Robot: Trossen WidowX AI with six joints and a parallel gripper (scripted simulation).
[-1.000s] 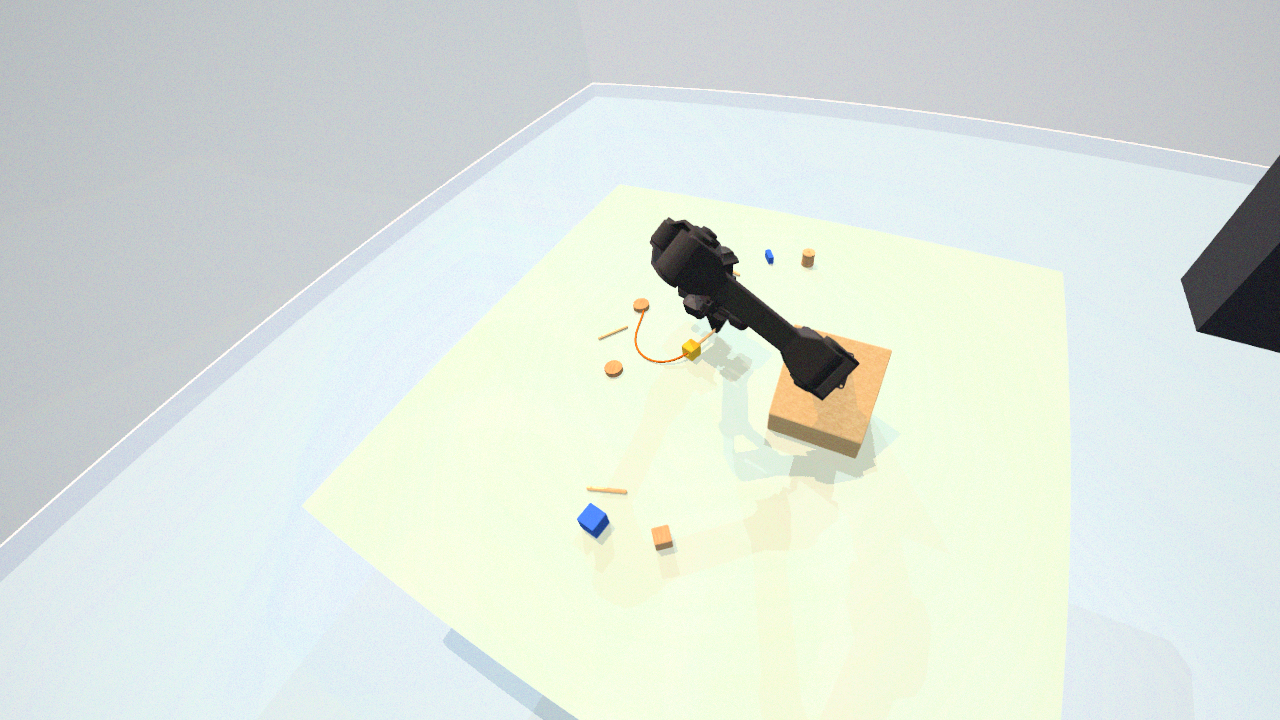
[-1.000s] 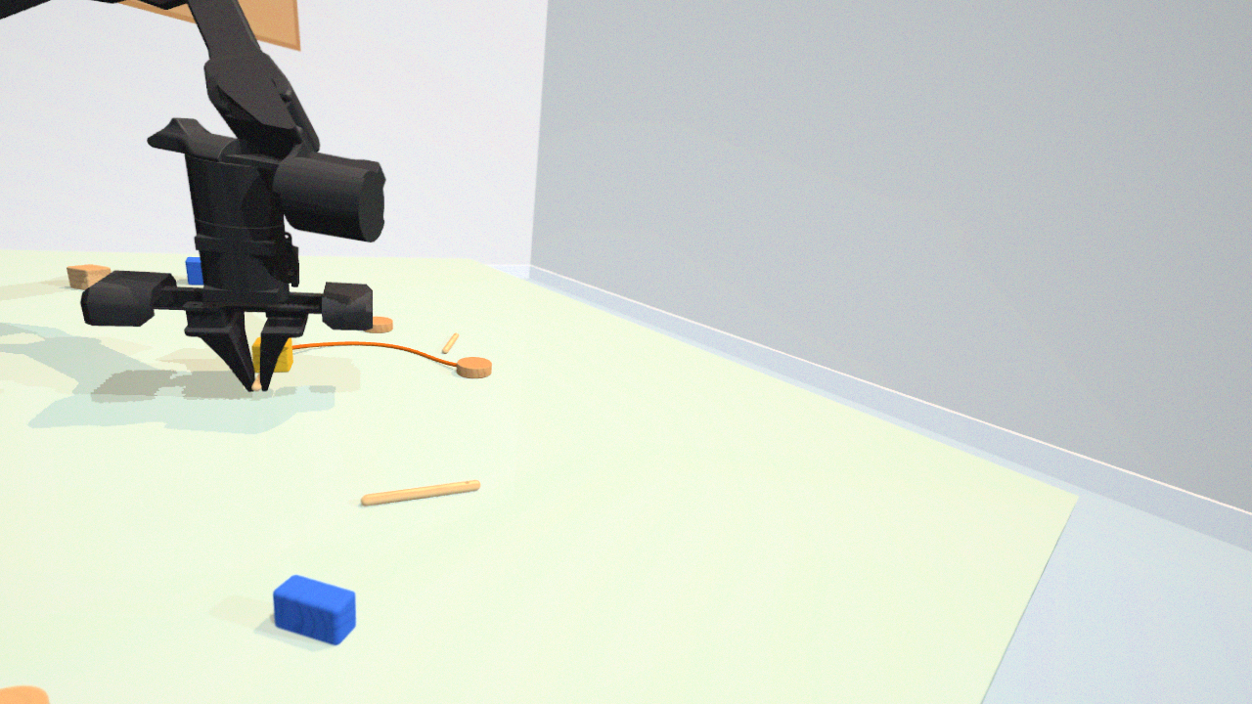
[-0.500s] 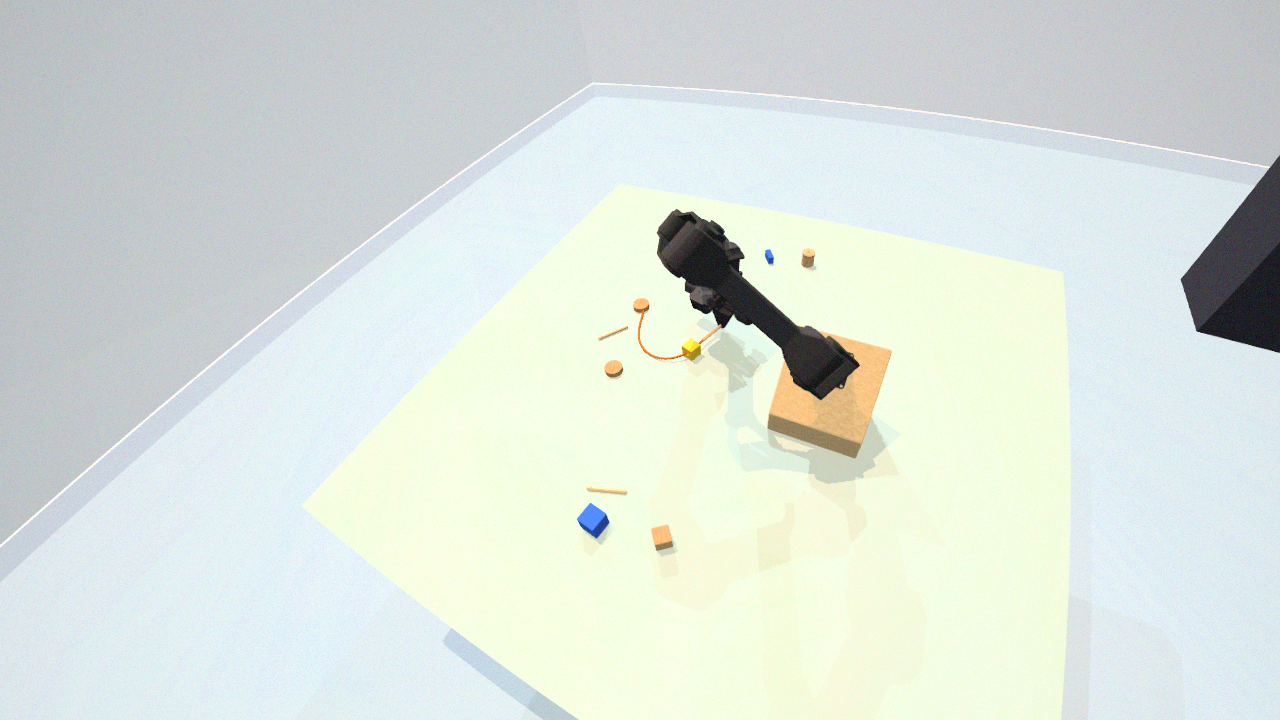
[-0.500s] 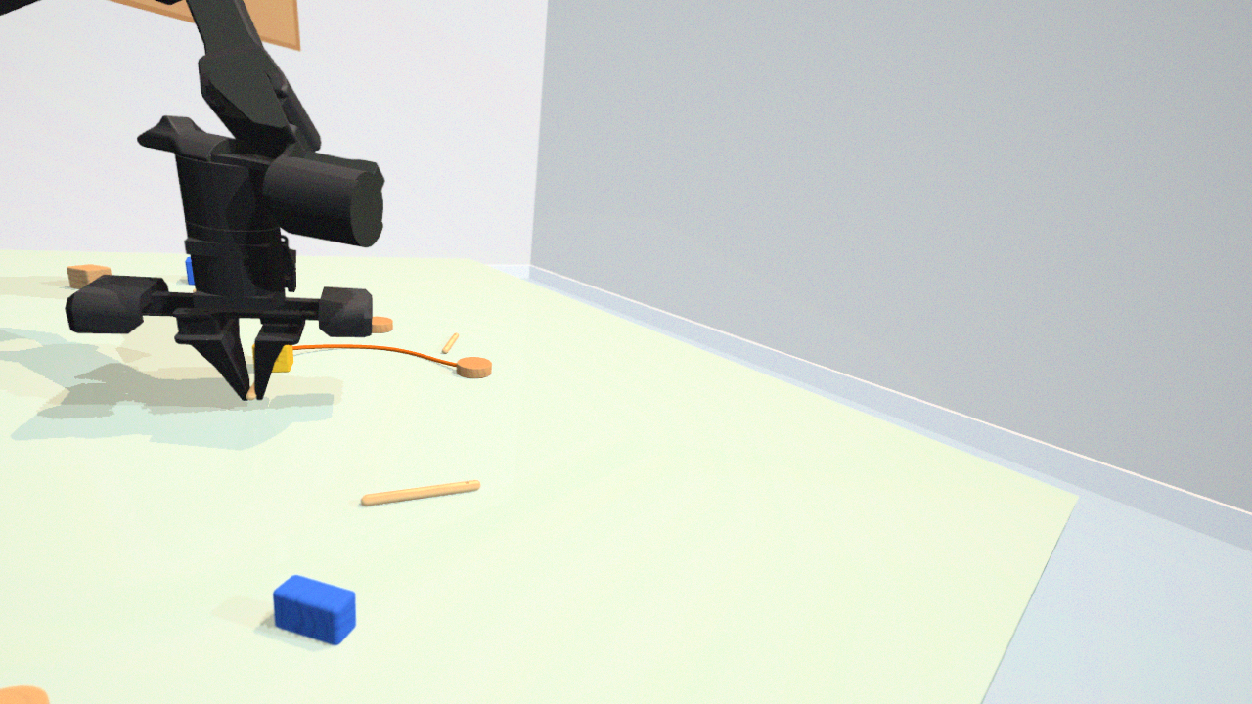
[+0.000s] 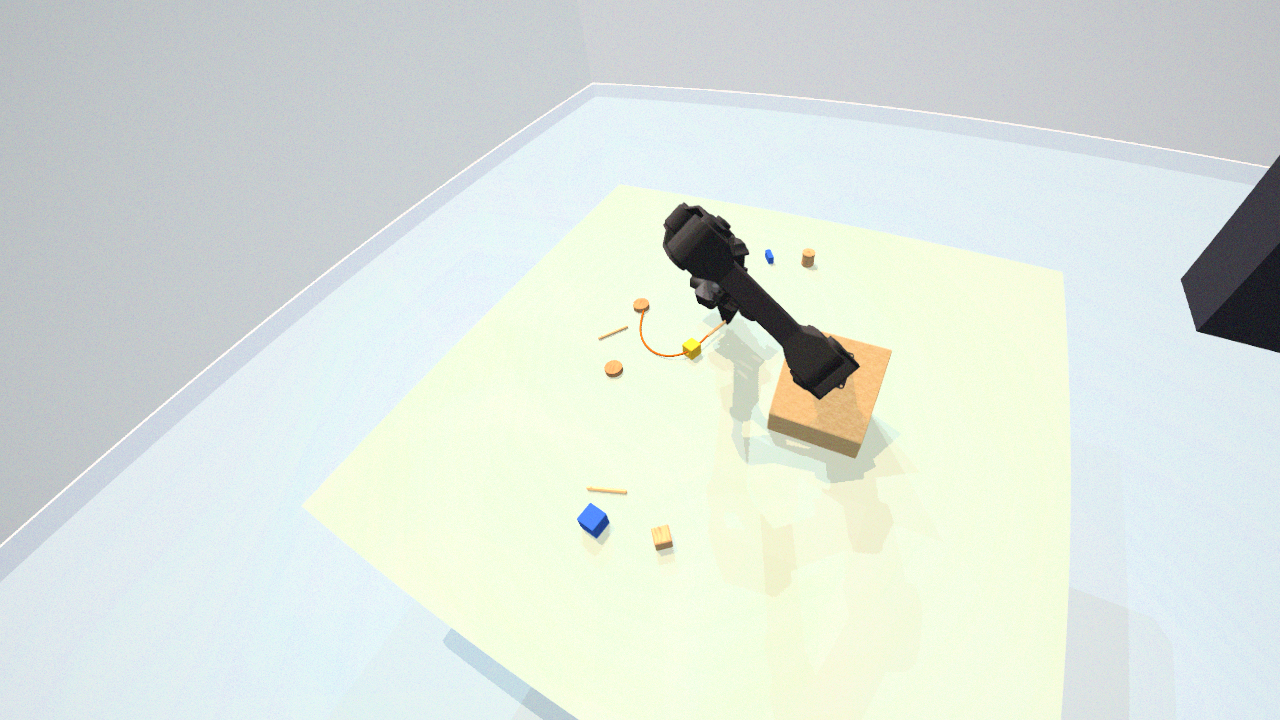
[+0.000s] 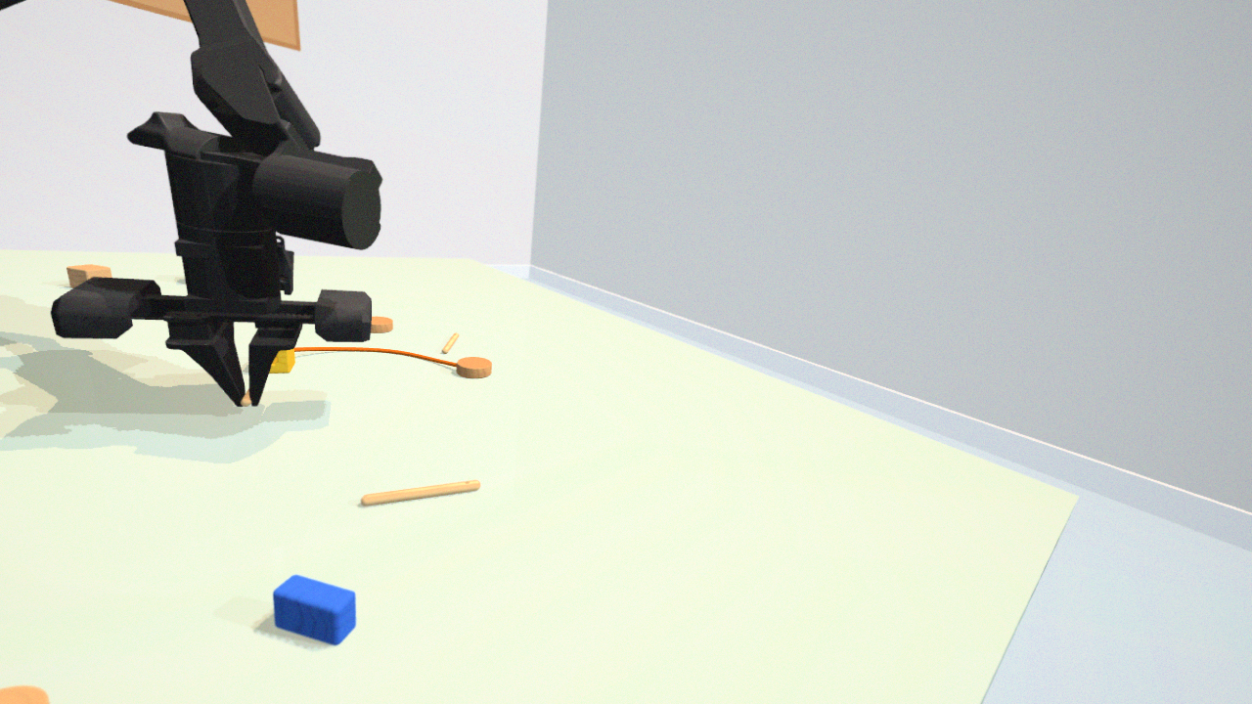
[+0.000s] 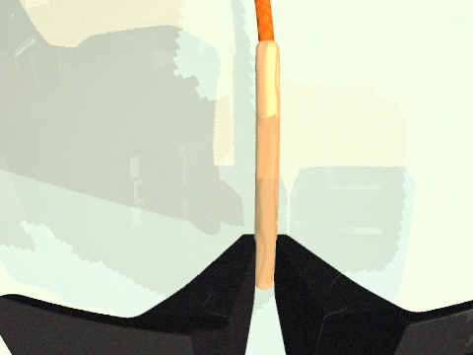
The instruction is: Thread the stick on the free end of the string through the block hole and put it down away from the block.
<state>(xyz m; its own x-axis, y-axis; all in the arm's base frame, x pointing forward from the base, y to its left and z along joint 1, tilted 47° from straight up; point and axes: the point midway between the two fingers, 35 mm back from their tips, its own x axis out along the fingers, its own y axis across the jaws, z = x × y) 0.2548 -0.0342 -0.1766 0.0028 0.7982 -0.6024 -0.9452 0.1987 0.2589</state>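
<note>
The thin wooden stick lies 40 mm to the left of my gripper tip, 10 mm ahead of it and 10 mm above it. From my gripper tip the other things lie so: yellow block (110 mm to the left, 40 mm ahead); then short wooden cylinder (290 mm to the right, 110 mm behind, 10 mm above); then blue block (270 mm to the right, 10 mm behind).
</note>
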